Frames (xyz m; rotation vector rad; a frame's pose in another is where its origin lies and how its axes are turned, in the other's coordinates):
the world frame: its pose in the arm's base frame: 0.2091 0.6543 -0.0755 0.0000 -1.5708 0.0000
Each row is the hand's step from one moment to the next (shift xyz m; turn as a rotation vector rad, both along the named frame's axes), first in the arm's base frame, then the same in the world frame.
Working: the arm's base frame: its pose in the world frame: 0.0755 -0.6543 0.2091 0.0000 1.5708 0.0000

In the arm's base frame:
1: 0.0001 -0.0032 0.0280 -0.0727 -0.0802 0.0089
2: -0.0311 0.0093 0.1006 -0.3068 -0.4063 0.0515
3: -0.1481 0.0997 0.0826 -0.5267 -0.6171 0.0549
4: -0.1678 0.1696 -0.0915 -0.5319 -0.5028 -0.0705
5: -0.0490 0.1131 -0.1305 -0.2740 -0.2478 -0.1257
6: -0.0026 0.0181 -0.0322 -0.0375 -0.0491 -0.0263
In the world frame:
1: 0.0280 -0.0032 -0.0001 0.0089 -0.0802 0.0727
2: 0.1006 0.0093 0.0311 0.0515 -0.4063 0.3068
3: 0.0826 0.0997 0.1481 0.0549 -0.6171 0.5267
4: -0.0915 0.1696 0.1678 -0.0705 -0.5028 0.5319
5: -0.1305 0.1131 0.0490 -0.1257 -0.2478 0.2740
6: -0.0322 0.0181 0.0026 -0.0263 -0.0491 0.0375

